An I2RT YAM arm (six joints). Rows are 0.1 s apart.
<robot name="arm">
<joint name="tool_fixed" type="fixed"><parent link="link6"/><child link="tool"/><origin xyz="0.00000 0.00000 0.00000" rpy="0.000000 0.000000 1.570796"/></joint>
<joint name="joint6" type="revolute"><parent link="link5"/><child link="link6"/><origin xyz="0.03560 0.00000 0.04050" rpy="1.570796 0.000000 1.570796"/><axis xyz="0 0 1"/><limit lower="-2.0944" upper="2.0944"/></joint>
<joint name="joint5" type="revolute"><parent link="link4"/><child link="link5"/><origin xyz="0.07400 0.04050 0.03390" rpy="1.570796 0.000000 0.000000"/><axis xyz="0 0 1"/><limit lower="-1.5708" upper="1.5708"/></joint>
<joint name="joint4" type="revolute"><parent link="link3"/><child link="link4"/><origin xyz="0.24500 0.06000 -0.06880" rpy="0.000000 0.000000 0.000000"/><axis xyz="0 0 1"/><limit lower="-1.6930" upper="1.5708"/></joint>
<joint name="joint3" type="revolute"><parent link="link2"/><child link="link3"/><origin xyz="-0.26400 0.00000 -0.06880" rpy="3.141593 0.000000 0.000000"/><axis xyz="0 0 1"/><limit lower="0.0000" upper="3.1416"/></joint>
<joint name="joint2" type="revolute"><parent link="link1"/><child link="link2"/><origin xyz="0.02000 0.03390 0.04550" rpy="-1.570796 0.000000 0.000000"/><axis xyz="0 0 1"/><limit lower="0.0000" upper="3.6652"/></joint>
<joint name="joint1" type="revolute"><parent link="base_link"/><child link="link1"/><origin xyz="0.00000 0.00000 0.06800" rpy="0.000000 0.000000 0.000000"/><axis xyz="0 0 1"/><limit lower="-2.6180" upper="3.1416"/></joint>
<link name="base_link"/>
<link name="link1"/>
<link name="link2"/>
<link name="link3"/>
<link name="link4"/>
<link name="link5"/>
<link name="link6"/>
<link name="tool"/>
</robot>
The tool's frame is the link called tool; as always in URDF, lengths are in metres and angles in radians.
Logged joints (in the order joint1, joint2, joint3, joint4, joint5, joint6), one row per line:
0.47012 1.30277 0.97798 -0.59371 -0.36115 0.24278
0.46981 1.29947 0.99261 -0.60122 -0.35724 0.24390
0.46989 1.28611 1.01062 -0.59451 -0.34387 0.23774
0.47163 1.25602 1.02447 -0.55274 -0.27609 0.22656
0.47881 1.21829 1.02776 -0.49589 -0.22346 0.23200
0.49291 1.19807 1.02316 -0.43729 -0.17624 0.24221
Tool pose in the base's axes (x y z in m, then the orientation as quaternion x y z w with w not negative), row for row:
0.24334 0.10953 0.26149 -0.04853 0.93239 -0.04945 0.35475
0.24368 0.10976 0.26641 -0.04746 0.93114 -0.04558 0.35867
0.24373 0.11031 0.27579 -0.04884 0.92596 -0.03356 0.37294
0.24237 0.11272 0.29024 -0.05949 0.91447 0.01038 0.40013
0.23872 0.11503 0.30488 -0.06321 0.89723 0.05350 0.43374
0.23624 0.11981 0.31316 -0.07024 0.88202 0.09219 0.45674
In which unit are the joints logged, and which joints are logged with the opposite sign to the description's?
The joints are logged in radians. Opposite sign: joint5.
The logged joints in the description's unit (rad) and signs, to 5 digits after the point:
0.47012 1.30277 0.97798 -0.59371 0.36115 0.24278
0.46981 1.29947 0.99261 -0.60122 0.35724 0.24390
0.46989 1.28611 1.01062 -0.59451 0.34387 0.23774
0.47163 1.25602 1.02447 -0.55274 0.27609 0.22656
0.47881 1.21829 1.02776 -0.49589 0.22346 0.23200
0.49291 1.19807 1.02316 -0.43729 0.17624 0.24221

